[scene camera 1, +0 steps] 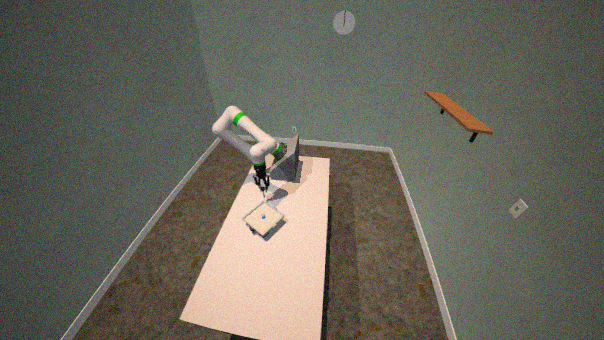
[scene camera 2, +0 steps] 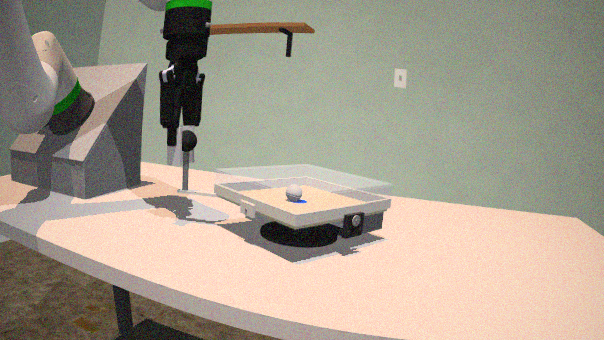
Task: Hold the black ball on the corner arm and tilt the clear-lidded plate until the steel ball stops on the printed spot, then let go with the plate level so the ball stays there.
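My gripper (scene camera 1: 263,189) (scene camera 2: 182,145) points down and is shut on the black ball (scene camera 2: 188,141), which sits on top of the upright post of the corner arm (scene camera 2: 185,172). The arm runs along to the near-left corner of the plate (scene camera 1: 274,220) (scene camera 2: 345,210). The plate looks about level; a slight tilt cannot be ruled out. Its clear lid (scene camera 2: 345,179) shows above the rim. The steel ball (scene camera 2: 293,192) is at the blue printed spot (scene camera 2: 301,201), overlapping its left part in scene camera 2. Whether it is centred or moving cannot be told.
The plate stands over a round black base (scene camera 2: 298,235) on the pale table (scene camera 1: 270,280) (scene camera 2: 440,260). A dark bracket with a knob (scene camera 2: 354,224) is at its side. The grey wedge-shaped robot mount (scene camera 1: 291,167) (scene camera 2: 131,120) stands behind the gripper. A wooden shelf (scene camera 1: 457,112) (scene camera 2: 260,28) hangs on the wall.
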